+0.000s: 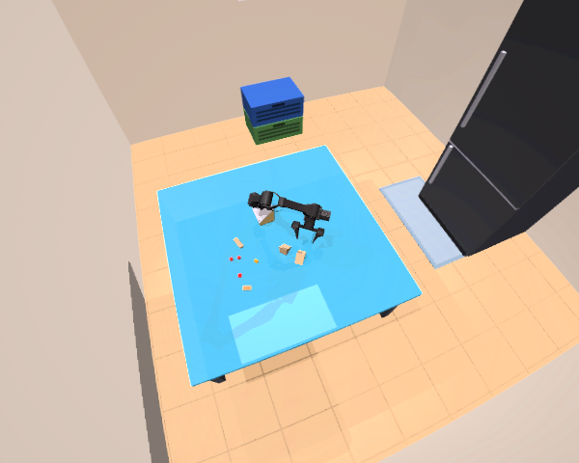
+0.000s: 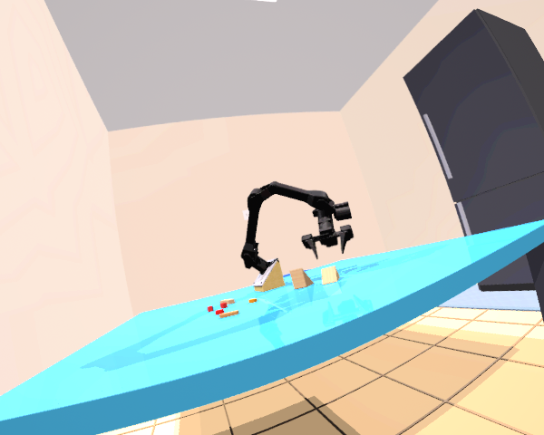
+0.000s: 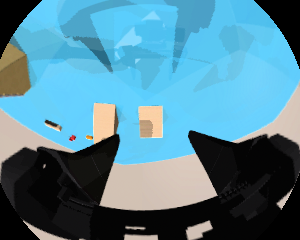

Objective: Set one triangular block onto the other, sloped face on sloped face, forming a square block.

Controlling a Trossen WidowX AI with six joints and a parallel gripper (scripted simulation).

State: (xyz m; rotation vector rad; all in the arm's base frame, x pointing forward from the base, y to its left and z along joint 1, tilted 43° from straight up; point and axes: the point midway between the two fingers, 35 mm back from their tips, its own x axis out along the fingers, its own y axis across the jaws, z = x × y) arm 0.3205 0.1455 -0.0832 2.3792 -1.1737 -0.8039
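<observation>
Right now the triangular block is 50 mm below my gripper tip, 50 mm ahead of it and 40 mm to the right of it. The rest, counted from my gripper tip: orange bit 300 mm to the right, 70 mm below, 10 mm behind.
</observation>
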